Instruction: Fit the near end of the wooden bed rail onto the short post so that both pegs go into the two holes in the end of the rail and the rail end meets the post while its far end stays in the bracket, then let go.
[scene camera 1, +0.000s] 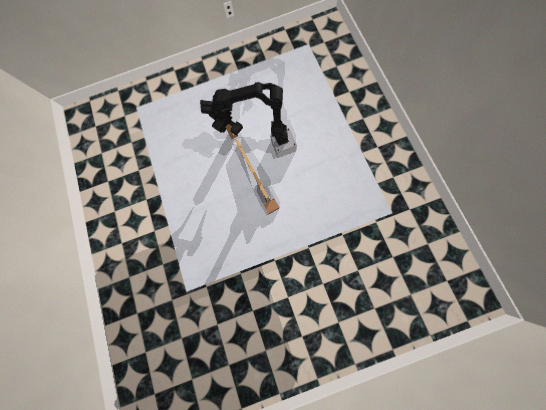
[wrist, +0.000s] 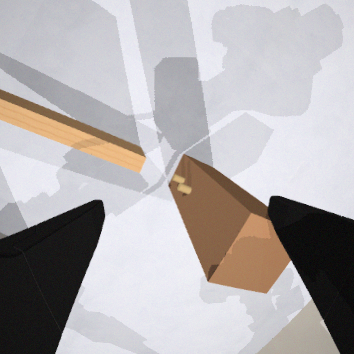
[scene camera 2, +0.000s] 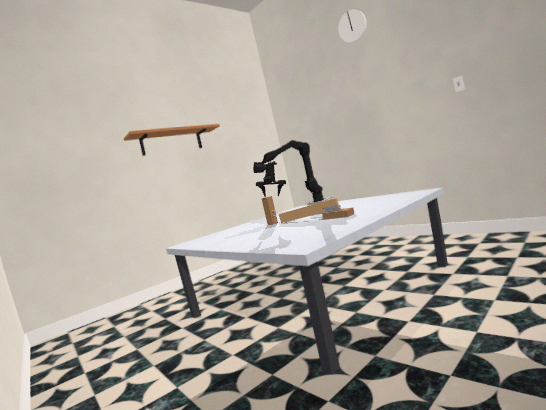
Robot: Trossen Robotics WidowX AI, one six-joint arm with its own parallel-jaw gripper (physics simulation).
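Seen in the pictures: gripper, between the fingertips: (scene camera 1: 227, 128) (wrist: 187, 206) (scene camera 2: 271, 196); arm's base, origin of its link: (scene camera 1: 282, 139) (scene camera 2: 318, 200).
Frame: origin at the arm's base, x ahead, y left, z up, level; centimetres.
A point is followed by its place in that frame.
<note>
The short brown post (scene camera 1: 231, 132) {x 28.1, y -16.5, z -1.1 cm} (scene camera 2: 270, 210) {x 29.4, y -16.1, z 1.3 cm} (wrist: 225, 210) {x 29.0, y -16.1, z 7.8 cm} stands upright on the table. Its two pale pegs (wrist: 181, 184) {x 27.7, y -15.2, z 0.7 cm} point toward the rail's near end. The long light wooden rail (scene camera 1: 252, 170) {x 23.5, y 12.8, z 0.5 cm} (scene camera 2: 306, 211) {x 24.6, y 11.0, z -2.6 cm} (wrist: 75, 132) {x 26.4, y -4.2, z -1.3 cm} ends short of the pegs, with a gap between in the wrist view. The holes in its end cannot be made out. The rail's far end is at the grey bracket (scene camera 2: 331, 209) {x 22.1, y 29.7, z -2.9 cm}, by a brown block (scene camera 1: 271, 206) {x 20.1, y 36.3, z -4.4 cm} (scene camera 2: 343, 214) {x 23.9, y 37.2, z -6.4 cm}; how it sits there is unclear. My gripper (scene camera 2: 272, 194) {x 28.5, y -12.7, z 9.9 cm} (wrist: 187, 206) {x 28.5, y -12.7, z 9.9 cm} is open and empty above the post, whose top shows nearer the right finger in the wrist view.
The arm's grey base (scene camera 1: 285, 148) {x 0.2, y 6.5, z 0.1 cm} stands on the white table (scene camera 1: 330, 180) {x -19.9, y 32.9, z -7.9 cm} (scene camera 2: 240, 246) {x 76.6, y 14.6, z -8.0 cm}, to the right of the rail in scene camera 1. A wall shelf (scene camera 2: 172, 131) and a clock (scene camera 2: 352, 25) are on the walls, away from the arm. Arm shadows cross the tabletop.
</note>
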